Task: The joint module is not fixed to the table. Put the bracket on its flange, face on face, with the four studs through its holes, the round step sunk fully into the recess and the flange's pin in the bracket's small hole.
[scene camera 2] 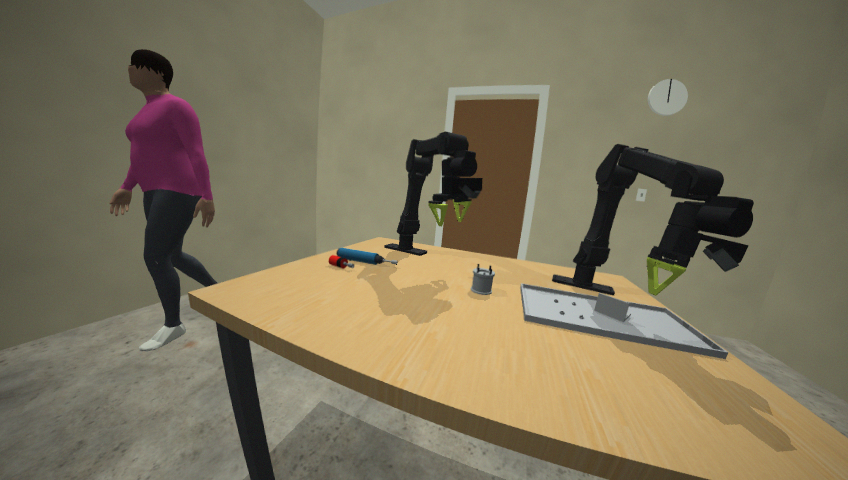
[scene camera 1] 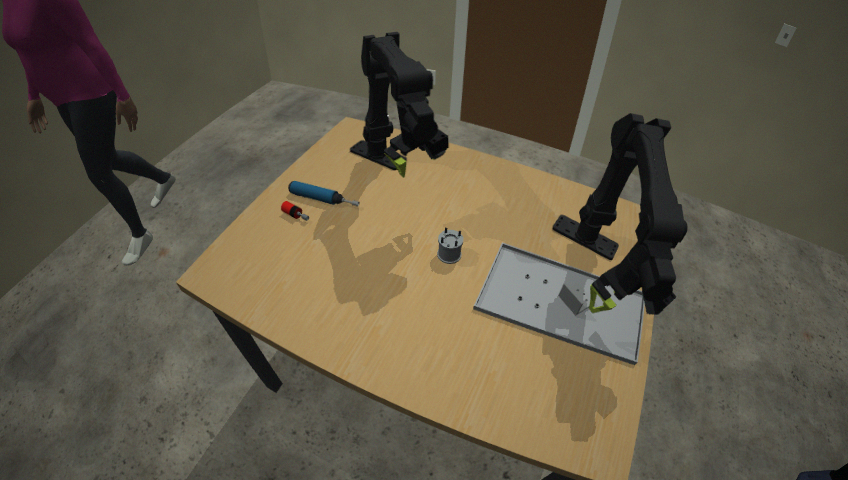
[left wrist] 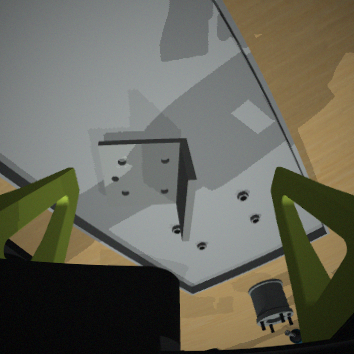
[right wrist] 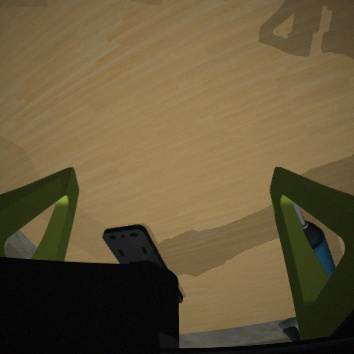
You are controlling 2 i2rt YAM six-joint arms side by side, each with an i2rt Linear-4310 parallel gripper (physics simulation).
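Frame: origin at the left arm's base, x ahead, y left, z up, level; centimetres.
Seen in the pictures: left gripper, fingertip midpoint: point(scene camera 2: 654, 292) point(scene camera 1: 603, 302) point(left wrist: 174, 178); right gripper, fingertip midpoint: point(scene camera 2: 450, 223) point(scene camera 1: 417, 167) point(right wrist: 173, 178); left arm's base, origin of the base link: point(scene camera 2: 581, 285) point(scene camera 1: 585, 237); right arm's base, origin of the base link: point(scene camera 2: 405, 250) point(scene camera 1: 377, 155).
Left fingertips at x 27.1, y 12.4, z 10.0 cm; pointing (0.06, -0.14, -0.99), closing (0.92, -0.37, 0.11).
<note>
Pixels of each thing's top centre, then the offset from my left fingertips to it. "spot": a spot on its surface instead.
- joint module, middle of its top: point(left wrist: 277, 326) point(scene camera 1: 451, 234) point(scene camera 2: 484, 266) dx +2.3, dy -40.5, dz -2.5 cm
- grey tray, middle of its top: point(left wrist: 172, 185) point(scene camera 1: 567, 299) point(scene camera 2: 605, 311) dx -2.4, dy -8.2, dz -8.4 cm
- blue driver, surface spot: point(right wrist: 322, 255) spot: dx +8.0, dy -80.1, dz -6.1 cm
- short red tool, middle of its top: point(scene camera 1: 294, 207) point(scene camera 2: 342, 257) dx +17.5, dy -83.5, dz -6.5 cm
The grey L-shaped bracket point(scene camera 1: 572, 299) point(scene camera 2: 611, 307) point(left wrist: 150, 176) lies in the tray, its holed plate down and its other plate standing up. The joint module point(scene camera 1: 449, 249) point(scene camera 2: 482, 283) point(left wrist: 270, 300), a grey cylinder, stands upright on the table left of the tray in both scene views, flange and studs on top. The pin cannot be made out. My left gripper point(scene camera 1: 602, 303) point(scene camera 2: 655, 291) point(left wrist: 174, 178) is open and empty above the tray, with the bracket below between its fingers in the wrist view. My right gripper point(scene camera 2: 450, 223) point(right wrist: 173, 178) is open and empty above the table's back left.
The grey tray point(scene camera 1: 523, 324) point(scene camera 2: 595, 333) point(left wrist: 260, 261) also holds several small nuts point(scene camera 1: 527, 276) point(left wrist: 243, 196). A blue driver point(scene camera 1: 313, 192) point(scene camera 2: 357, 255) point(right wrist: 322, 255) and a short red tool point(scene camera 1: 290, 209) point(scene camera 2: 337, 261) lie at the table's left. A person point(scene camera 1: 89, 107) point(scene camera 2: 163, 148) is beyond the table's left side.
</note>
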